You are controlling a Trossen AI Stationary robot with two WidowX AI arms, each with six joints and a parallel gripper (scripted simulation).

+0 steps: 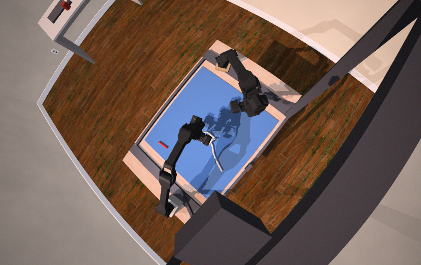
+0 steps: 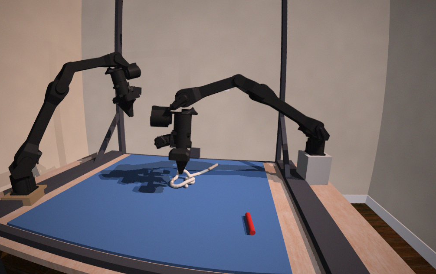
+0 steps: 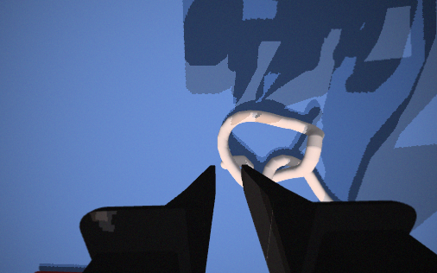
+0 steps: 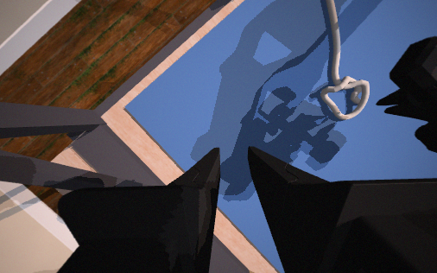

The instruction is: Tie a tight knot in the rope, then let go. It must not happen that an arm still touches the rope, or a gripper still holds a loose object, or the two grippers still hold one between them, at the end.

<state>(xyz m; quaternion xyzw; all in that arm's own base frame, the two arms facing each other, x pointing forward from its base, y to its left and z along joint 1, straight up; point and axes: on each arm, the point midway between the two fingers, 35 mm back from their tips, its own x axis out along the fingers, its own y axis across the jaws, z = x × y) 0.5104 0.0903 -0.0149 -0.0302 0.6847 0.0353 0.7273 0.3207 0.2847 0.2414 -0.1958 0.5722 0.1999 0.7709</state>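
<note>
The blue mat lies 20 mm behind my left hand, 40 mm to the right of it and 100 mm below it. Also, from my left hand: red cylinder: 250 mm ahead, 160 mm to the left, 80 mm below.
</note>
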